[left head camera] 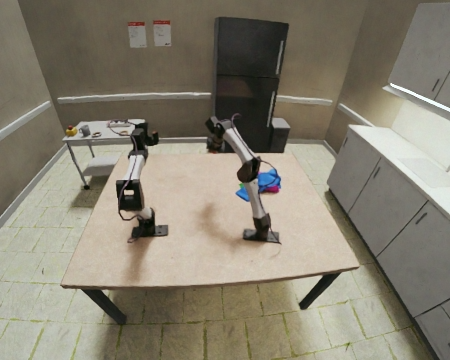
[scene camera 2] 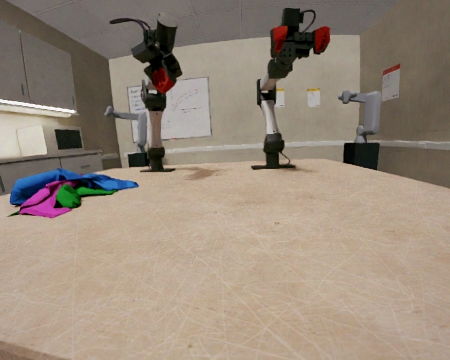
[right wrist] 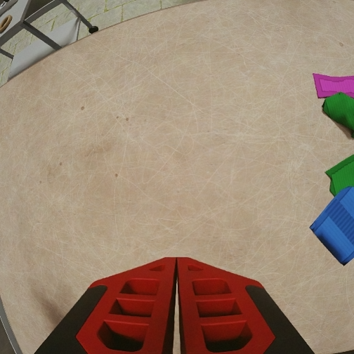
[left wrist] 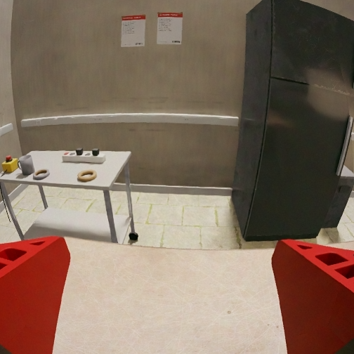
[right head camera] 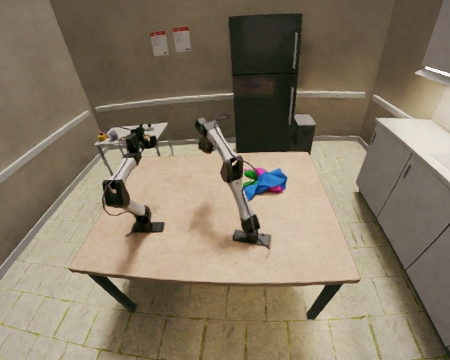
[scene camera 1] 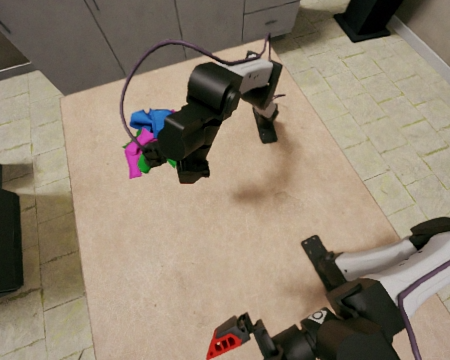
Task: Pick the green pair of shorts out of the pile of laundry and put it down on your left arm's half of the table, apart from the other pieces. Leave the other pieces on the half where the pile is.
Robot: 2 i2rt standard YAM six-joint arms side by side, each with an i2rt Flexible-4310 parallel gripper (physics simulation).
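The green shorts (right head camera: 250, 175) (scene camera 1: 144, 164) (scene camera 2: 69, 196) (right wrist: 340, 111) lie on the table in the pile, partly covered by a blue piece (left head camera: 270, 179) (right head camera: 265, 182) (scene camera 2: 37, 185) (right wrist: 340, 225) and a magenta piece (scene camera 1: 134, 155) (scene camera 2: 47, 201) (right wrist: 335, 86). Two separate green parts show at the right edge of the right wrist view. My right gripper (right wrist: 176, 265) (scene camera 2: 162, 80) is shut with its fingertips together and no cloth between them. It hangs high above the table, off to the side of the pile. My left gripper (left wrist: 170, 253) (scene camera 2: 301, 37) is open and empty, raised high above its half.
The wooden table (left head camera: 185, 270) (right head camera: 200, 267) carries both arm bases. A small white cart (left wrist: 112, 165) with a mug and rings stands beyond the table's far left edge. A dark fridge (left head camera: 245, 100) (right head camera: 265, 100) stands behind the table. Counters (left head camera: 390, 195) are at the right.
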